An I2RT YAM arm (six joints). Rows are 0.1 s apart.
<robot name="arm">
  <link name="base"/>
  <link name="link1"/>
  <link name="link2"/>
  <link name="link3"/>
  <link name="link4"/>
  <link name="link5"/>
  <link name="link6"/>
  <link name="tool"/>
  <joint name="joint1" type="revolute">
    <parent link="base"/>
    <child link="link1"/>
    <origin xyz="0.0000 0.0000 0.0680" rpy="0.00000 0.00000 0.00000"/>
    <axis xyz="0 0 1"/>
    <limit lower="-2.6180" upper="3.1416"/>
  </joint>
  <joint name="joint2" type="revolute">
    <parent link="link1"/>
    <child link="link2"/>
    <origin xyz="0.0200 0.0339 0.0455" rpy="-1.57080 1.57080 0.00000"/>
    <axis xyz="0 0 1"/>
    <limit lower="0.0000" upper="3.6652"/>
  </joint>
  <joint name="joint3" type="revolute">
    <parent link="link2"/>
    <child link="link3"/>
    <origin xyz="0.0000 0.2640 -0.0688" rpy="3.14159 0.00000 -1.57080"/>
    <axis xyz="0 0 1"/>
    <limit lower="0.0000" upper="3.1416"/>
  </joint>
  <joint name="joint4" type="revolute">
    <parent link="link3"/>
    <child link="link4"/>
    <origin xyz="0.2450 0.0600 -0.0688" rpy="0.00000 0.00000 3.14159"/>
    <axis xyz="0 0 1"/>
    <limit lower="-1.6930" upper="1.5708"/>
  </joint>
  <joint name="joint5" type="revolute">
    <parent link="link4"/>
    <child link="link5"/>
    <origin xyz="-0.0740 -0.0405 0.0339" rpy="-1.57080 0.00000 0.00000"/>
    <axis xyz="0 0 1"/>
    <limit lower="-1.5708" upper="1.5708"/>
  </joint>
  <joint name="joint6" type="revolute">
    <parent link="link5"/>
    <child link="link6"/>
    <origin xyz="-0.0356 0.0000 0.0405" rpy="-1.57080 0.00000 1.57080"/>
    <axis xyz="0 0 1"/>
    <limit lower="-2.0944" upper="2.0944"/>
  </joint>
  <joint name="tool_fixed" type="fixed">
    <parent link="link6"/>
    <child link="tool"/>
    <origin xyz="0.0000 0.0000 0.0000" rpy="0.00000 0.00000 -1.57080"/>
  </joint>
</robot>
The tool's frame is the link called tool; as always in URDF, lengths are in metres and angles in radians.
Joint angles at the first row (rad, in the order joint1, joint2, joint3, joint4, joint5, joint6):
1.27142 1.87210 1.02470 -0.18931 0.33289 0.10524
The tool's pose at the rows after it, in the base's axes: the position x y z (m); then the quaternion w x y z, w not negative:
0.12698 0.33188 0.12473 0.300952 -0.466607 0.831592 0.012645
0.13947 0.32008 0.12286 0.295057 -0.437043 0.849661 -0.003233
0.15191 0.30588 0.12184 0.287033 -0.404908 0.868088 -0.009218
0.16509 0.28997 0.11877 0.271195 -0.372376 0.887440 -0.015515
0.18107 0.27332 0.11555 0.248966 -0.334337 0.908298 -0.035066
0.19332 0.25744 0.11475 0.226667 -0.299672 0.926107 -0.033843
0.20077 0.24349 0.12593 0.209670 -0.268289 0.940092 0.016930
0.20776 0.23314 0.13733 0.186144 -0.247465 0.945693 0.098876
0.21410 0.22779 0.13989 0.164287 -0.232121 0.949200 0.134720
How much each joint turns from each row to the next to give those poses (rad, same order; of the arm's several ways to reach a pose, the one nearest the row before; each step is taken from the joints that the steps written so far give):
-0.02947 0.00163 -0.01108 -0.02480 0.04080 0.01828
-0.04355 -0.00990 -0.01689 -0.02049 0.01375 0.03104
-0.04970 -0.01908 -0.02651 -0.01042 -0.00548 0.03258
-0.05740 -0.01273 -0.02464 -0.01789 -0.01708 0.03070
-0.06728 0.00101 -0.00314 -0.05098 -0.00419 0.03326
-0.06202 -0.01126 -0.01125 -0.03116 -0.03580 0.02957
-0.05662 -0.05980 -0.02308 -0.00401 -0.10937 0.02848
-0.05763 -0.05424 -0.01838 0.01899 -0.17292 0.01759
-0.03685 -0.00533 0.00519 -0.00760 -0.09058 0.01486

